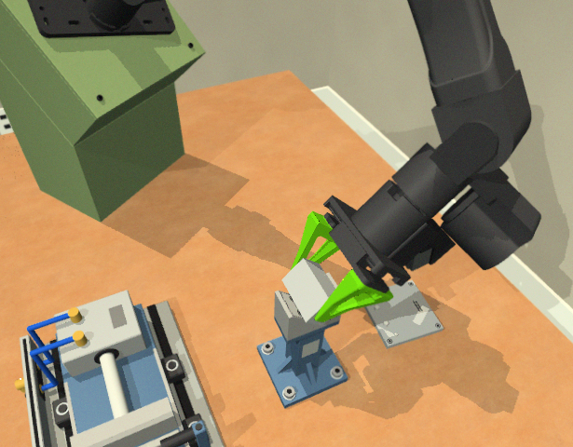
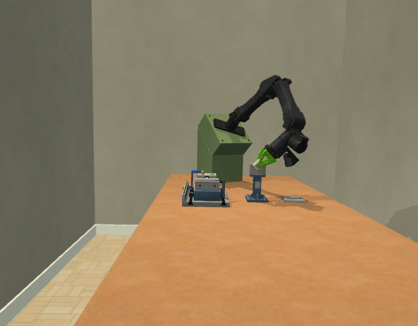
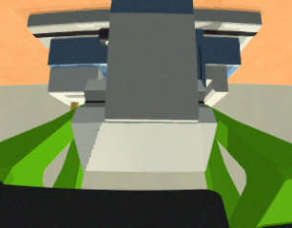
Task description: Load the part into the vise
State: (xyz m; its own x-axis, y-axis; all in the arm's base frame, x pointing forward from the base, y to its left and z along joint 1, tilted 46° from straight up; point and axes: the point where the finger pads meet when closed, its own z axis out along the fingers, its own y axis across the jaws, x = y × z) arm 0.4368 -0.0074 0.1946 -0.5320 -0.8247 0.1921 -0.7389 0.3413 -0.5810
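My hand is 1 cm to the right of the grey part. From my hand the other things lie so: infeed plate 1 cm ahead, 17 cm to the left, 15 cm below; work stop 5 cm ahead, 18 cm to the right, 7 cm below; white cylinder rod 4 cm behind, 22 cm to the right, 8 cm below.
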